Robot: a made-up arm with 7 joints.
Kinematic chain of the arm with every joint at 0, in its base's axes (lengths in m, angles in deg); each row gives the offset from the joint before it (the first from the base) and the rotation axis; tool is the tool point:
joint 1: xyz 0 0 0 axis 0 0.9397 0.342
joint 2: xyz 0 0 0 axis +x
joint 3: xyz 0 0 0 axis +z
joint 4: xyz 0.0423 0 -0.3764 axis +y
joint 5: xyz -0.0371 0 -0.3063 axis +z
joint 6: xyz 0 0 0 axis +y
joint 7: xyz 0 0 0 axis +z
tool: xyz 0 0 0
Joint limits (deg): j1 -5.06..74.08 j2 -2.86..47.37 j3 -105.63..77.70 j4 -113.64..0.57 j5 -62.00..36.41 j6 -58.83..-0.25 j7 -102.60..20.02
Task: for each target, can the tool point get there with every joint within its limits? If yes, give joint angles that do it. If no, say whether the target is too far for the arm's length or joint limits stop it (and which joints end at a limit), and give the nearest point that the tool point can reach.
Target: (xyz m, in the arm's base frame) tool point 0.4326 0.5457 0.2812
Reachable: no: too far | nearest point 0.2258 0.4105 0.0034 | short by 0.372 m
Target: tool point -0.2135 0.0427 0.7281
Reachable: no: too far | nearest point -0.0799 0.4330 0.0537 | short by 0.791 m
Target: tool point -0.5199 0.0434 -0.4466
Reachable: yes | joints 53.67 8.03 36.15 -8.72 -54.60 -10.63 -31.57
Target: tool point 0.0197 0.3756 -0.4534
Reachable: yes | joints 26.15 19.71 37.40 -75.68 -28.88 -32.71 -38.13
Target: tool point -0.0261 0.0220 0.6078
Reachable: no: joint limits stop it (at a limit: joint 1, joint 2, joint 3, joint 4) | nearest point -0.0799 0.4330 0.0537 | short by 0.692 m
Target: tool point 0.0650 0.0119 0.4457
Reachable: no: joint limits stop it (at a limit: joint 1, joint 2, joint 4) | nearest point 0.1075 0.4273 0.0515 | short by 0.574 m
